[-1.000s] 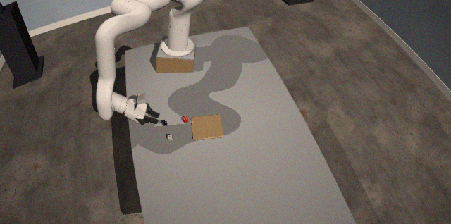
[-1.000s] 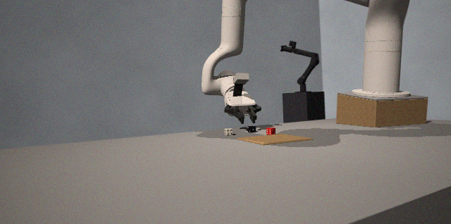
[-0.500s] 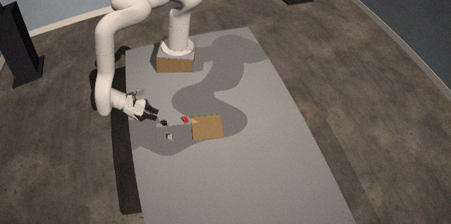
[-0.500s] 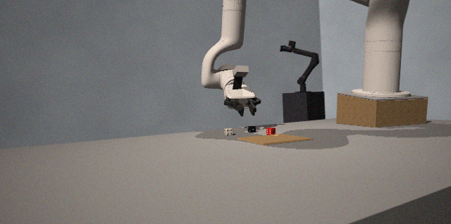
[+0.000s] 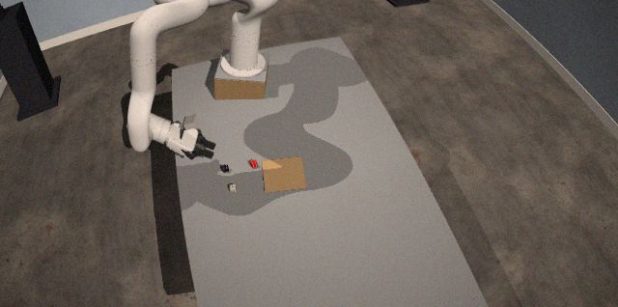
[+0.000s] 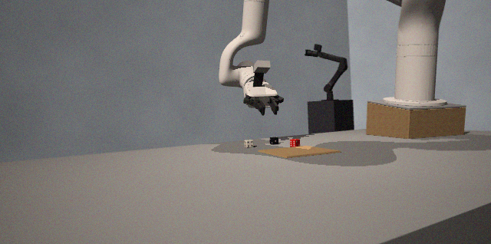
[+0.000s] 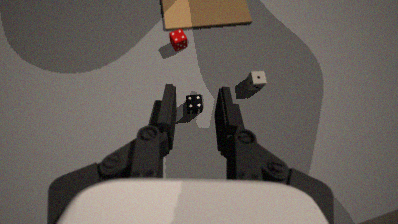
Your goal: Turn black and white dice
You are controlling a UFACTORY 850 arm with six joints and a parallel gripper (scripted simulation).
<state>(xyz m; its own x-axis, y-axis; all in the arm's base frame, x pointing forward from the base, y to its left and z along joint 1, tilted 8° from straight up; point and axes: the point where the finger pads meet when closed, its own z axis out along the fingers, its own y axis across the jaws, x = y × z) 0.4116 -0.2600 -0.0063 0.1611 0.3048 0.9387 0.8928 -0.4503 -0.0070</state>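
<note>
Right now the black die is 20 mm ahead of my hand, 40 mm to the left of it and 100 mm below it. Round my hand: tan mat (120 mm ahead, 220 mm to the left, 110 mm below); then red die (40 mm ahead, 140 mm to the left, 100 mm below); then white die (120 mm ahead, 40 mm to the left, 100 mm below).
</note>
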